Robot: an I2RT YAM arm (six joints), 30 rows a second.
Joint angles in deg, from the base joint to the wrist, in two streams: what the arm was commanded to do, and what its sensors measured. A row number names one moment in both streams.
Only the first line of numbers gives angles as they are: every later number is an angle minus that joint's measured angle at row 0.
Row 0, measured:
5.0 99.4 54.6 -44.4 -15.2 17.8
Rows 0 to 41, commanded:
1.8 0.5 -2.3 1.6 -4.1 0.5
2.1 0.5 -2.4 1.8 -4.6 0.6
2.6 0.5 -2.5 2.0 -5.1 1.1
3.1 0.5 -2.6 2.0 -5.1 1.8
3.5 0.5 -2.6 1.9 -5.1 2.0
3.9 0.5 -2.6 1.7 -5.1 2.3
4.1 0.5 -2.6 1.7 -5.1 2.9
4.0 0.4 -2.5 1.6 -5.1 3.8
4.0 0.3 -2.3 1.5 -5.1 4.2
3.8 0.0 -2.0 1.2 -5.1 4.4
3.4 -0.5 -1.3 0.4 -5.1 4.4
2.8 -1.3 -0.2 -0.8 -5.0 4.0
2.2 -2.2 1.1 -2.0 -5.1 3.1
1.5 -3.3 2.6 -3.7 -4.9 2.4
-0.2 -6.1 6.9 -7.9 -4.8 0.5
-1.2 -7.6 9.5 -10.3 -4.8 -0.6
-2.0 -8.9 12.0 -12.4 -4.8 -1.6
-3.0 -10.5 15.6 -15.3 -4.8 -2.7
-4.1 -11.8 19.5 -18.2 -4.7 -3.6
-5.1 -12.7 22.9 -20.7 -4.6 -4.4
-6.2 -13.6 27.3 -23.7 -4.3 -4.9
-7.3 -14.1 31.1 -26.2 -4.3 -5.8
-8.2 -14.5 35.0 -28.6 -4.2 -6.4
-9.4 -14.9 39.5 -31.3 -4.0 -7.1
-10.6 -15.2 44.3 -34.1 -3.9 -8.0
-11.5 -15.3 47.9 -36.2 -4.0 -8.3
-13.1 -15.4 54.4 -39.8 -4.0 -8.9
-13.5 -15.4 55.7 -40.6 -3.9 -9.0
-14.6 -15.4 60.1 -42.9 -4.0 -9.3
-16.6 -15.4 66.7 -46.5 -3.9 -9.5
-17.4 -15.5 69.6 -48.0 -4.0 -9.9
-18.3 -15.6 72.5 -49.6 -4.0 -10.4
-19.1 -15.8 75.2 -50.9 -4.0 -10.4
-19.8 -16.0 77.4 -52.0 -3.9 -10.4
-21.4 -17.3 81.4 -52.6 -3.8 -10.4
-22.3 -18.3 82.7 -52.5 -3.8 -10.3
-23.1 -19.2 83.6 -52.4 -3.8 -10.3
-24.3 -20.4 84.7 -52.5 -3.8 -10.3
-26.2 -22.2 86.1 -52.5 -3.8 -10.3
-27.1 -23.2 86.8 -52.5 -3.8 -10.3
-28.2 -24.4 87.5 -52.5 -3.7 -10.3
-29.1 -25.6 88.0 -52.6 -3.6 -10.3
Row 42, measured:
-26.1 -21.0 84.6 -52.7 -4.1 -9.7
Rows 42 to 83, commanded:
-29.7 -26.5 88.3 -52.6 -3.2 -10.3
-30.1 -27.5 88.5 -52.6 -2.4 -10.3
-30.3 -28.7 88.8 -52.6 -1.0 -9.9
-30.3 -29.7 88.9 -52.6 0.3 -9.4
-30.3 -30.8 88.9 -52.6 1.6 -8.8
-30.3 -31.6 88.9 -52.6 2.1 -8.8
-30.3 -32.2 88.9 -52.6 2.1 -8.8
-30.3 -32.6 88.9 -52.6 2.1 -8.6
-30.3 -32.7 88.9 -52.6 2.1 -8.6
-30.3 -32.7 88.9 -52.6 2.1 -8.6
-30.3 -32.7 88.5 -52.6 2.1 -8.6
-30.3 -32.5 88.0 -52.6 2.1 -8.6
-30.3 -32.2 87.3 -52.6 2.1 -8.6
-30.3 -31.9 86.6 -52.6 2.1 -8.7
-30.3 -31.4 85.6 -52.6 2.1 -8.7
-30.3 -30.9 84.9 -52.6 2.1 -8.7
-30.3 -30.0 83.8 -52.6 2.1 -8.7
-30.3 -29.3 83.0 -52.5 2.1 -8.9
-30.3 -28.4 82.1 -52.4 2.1 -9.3
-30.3 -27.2 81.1 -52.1 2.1 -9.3
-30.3 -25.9 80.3 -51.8 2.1 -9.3
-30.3 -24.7 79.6 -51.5 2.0 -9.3
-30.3 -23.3 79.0 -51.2 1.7 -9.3
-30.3 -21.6 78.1 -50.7 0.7 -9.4
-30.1 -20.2 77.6 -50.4 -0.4 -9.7
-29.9 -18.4 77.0 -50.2 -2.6 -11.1
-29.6 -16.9 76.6 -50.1 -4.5 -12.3
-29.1 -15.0 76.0 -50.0 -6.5 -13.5
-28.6 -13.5 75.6 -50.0 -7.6 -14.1
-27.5 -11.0 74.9 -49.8 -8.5 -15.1
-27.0 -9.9 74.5 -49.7 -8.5 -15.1
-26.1 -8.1 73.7 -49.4 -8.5 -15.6
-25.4 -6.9 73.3 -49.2 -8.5 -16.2
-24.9 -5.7 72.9 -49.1 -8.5 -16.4
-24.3 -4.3 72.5 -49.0 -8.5 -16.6
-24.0 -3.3 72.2 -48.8 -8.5 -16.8
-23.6 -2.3 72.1 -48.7 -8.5 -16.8
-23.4 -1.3 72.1 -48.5 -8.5 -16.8
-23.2 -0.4 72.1 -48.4 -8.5 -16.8
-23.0 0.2 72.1 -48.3 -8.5 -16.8
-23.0 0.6 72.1 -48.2 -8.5 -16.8
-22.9 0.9 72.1 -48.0 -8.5 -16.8
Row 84, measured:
-23.3 0.8 72.1 -48.4 -7.6 -15.7
